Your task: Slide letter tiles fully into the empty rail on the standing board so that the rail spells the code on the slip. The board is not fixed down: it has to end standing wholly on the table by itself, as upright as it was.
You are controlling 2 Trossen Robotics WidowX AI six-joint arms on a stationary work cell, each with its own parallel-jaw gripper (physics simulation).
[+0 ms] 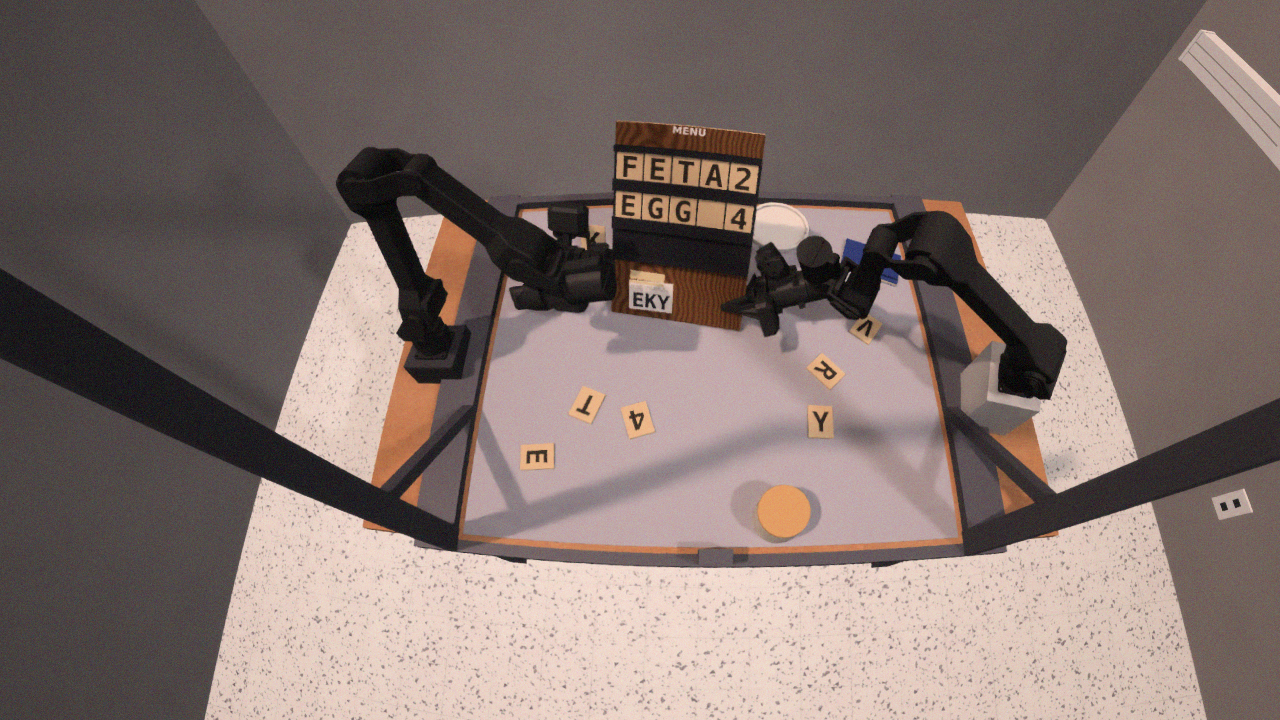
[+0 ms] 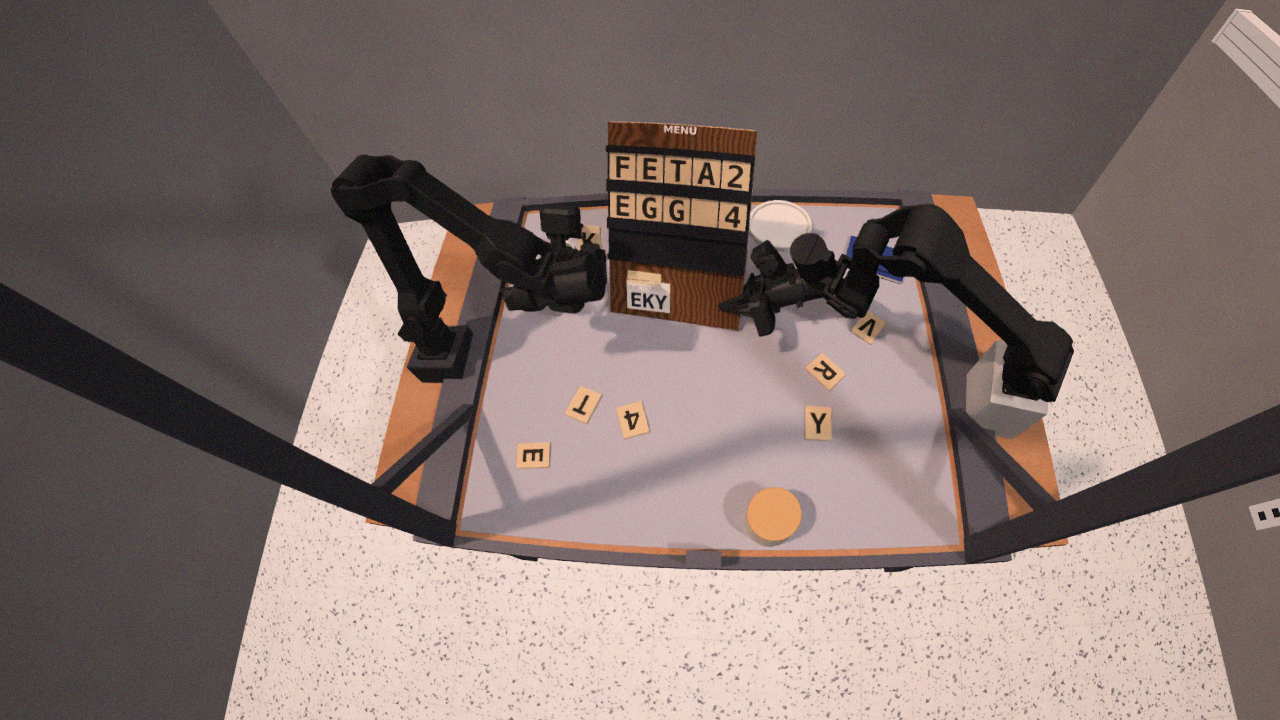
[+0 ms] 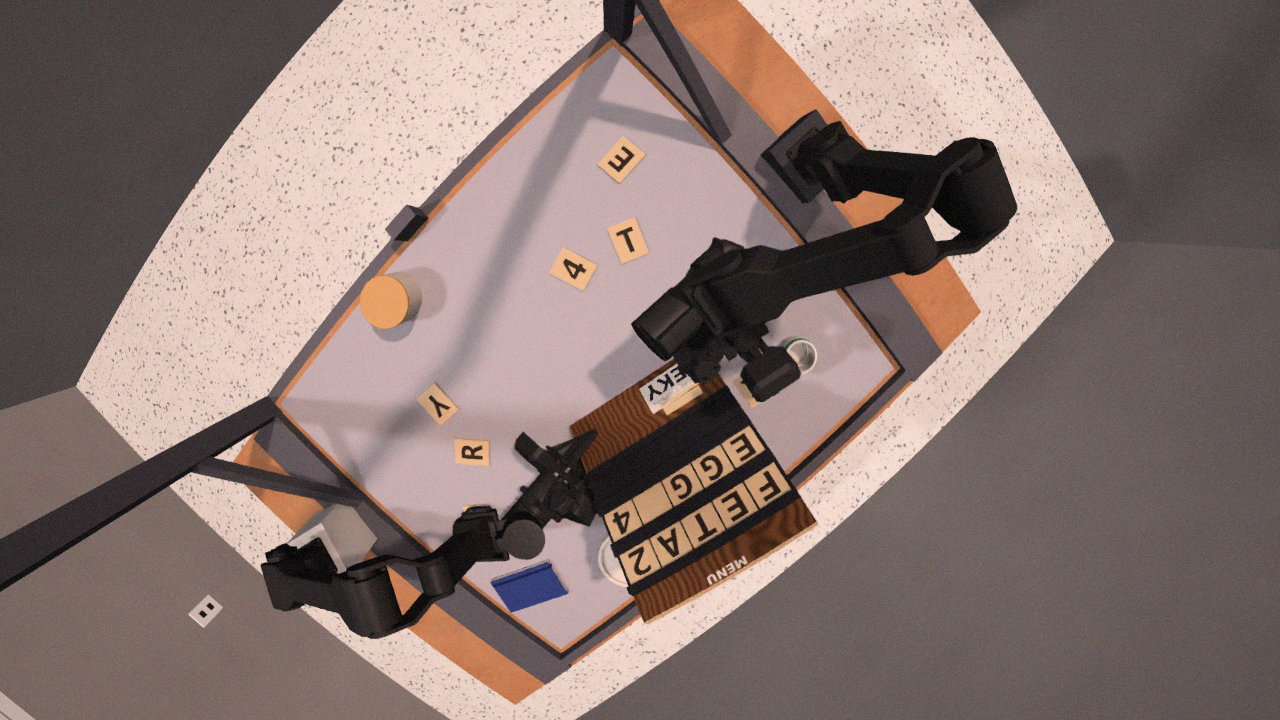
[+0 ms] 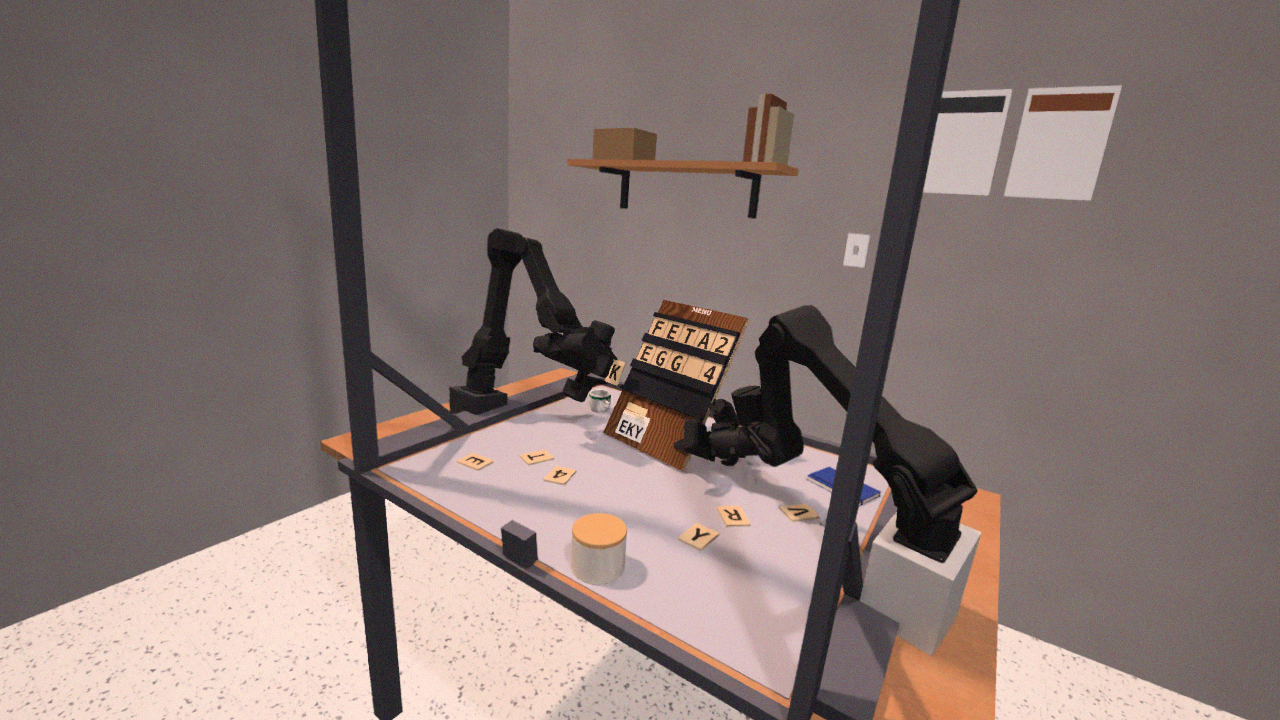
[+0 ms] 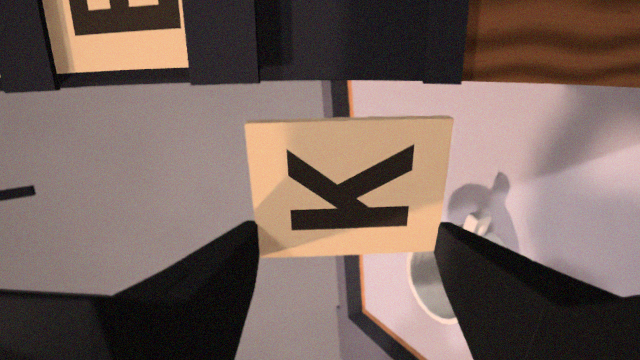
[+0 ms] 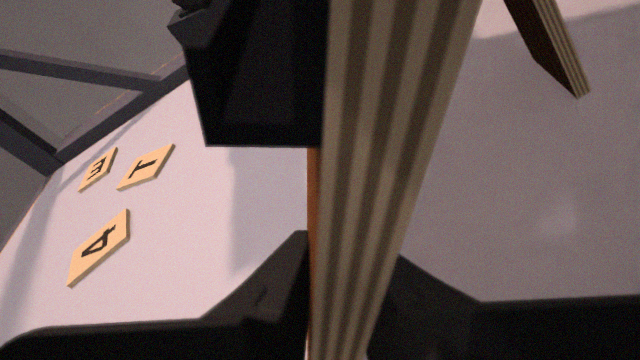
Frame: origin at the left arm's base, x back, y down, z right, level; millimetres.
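Seen in the pictures: left gripper, fingertip midpoint: [image 1: 584, 239] [image 2: 581, 240] [image 4: 611, 370] [image 5: 347, 234]; right gripper, fingertip midpoint: [image 1: 721, 305] [image 2: 718, 305] [image 3: 599, 433] [image 4: 676, 446]; left arm's base at its link origin: [image 1: 434, 345] [image 2: 437, 346] [image 3: 813, 156] [image 4: 478, 390]; right arm's base at its link origin: [image 1: 1016, 376] [image 2: 1022, 376] [image 3: 316, 560] [image 4: 927, 537].
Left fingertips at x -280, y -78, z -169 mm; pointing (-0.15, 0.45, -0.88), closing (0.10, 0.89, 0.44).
Observation:
Pixels of each thing's middle, then the offset from my left fingertips to it.
- wooden board at the middle of its body: [image 3: 689, 484] [image 2: 683, 220] [image 1: 686, 220] [image 4: 684, 385] dy +5, dx -179, dz -44 mm
- slip at the middle of its body: [image 3: 668, 386] [image 2: 648, 296] [image 1: 650, 296] [image 4: 632, 425] dy +91, dx -112, dz +61 mm
- K tile at the middle of its body: [image 5: 349, 190] [image 3: 755, 385] [image 1: 593, 240] [image 2: 589, 241] [image 4: 615, 372] dy -1, dx -16, dz +5 mm
- E tile at the middle of its body: [image 6: 98, 169] [image 3: 621, 159] [image 1: 537, 456] [image 2: 533, 455] [image 4: 475, 461] dy +132, dx +70, dz +353 mm
- Y tile at the middle of its body: [image 3: 437, 404] [image 2: 818, 423] [image 1: 820, 421] [image 4: 698, 536] dy +132, dx -406, dz +285 mm
- T tile at the middle of its body: [image 6: 145, 167] [image 3: 628, 240] [image 1: 587, 404] [image 2: 583, 404] [image 4: 536, 457] dy +132, dx -7, dz +256 mm
- 4 tile at the middle of its body: [image 6: 100, 245] [image 3: 573, 269] [image 1: 637, 419] [image 2: 632, 419] [image 4: 559, 475] dy +132, dx -96, dz +282 mm
- R tile at the middle of its body: [image 3: 472, 452] [image 2: 825, 371] [image 1: 825, 371] [image 4: 733, 515] dy +132, dx -426, dz +190 mm
- V tile at the middle of its body: [image 2: 868, 326] [image 1: 865, 327] [image 4: 799, 512] dy +132, dx -517, dz +99 mm
- mug at the middle of its body: [image 5: 466, 259] [image 3: 791, 356] [image 4: 601, 402] dy +110, dx +58, dz -45 mm
- plate at the middle of its body: [image 3: 635, 556] [image 2: 780, 225] [image 1: 777, 227] dy +126, dx -367, dz -140 mm
- blue book at the middle of its body: [image 3: 529, 586] [image 2: 875, 259] [image 1: 870, 261] [image 4: 842, 485] dy +128, dx -556, dz -57 mm
- jar at the middle of its body: [image 2: 772, 517] [image 1: 780, 515] [image 4: 598, 547] [image 3: 391, 299] dy +100, dx -324, dz +449 mm
The wooden board [image 1: 707, 295] [image 4: 666, 440] stands tilted back, its upper rails reading FETA2 and EGG 4. The black third rail [image 1: 684, 250] [image 4: 666, 392] [image 5: 360, 40] holds no tile. The slip [image 1: 650, 298] [image 2: 648, 299] [image 4: 631, 428] reads EKY. My left gripper [image 5: 347, 234] is shut on the K tile [image 5: 350, 170] [image 4: 614, 372], off the board's left end, apart from the rail. My right gripper [image 6: 327, 241] is shut on the board's right edge, low down. The E tile [image 1: 537, 456] and Y tile [image 1: 820, 421] lie flat on the table.
The T tile [image 1: 587, 404], 4 tile [image 1: 637, 419], R tile [image 1: 825, 370] and V tile [image 1: 865, 328] lie loose. A mug [image 3: 801, 355] stands near the left gripper. A plate [image 1: 781, 226] and blue book [image 3: 529, 586] lie at the back right; a jar [image 4: 598, 548] stands in front.

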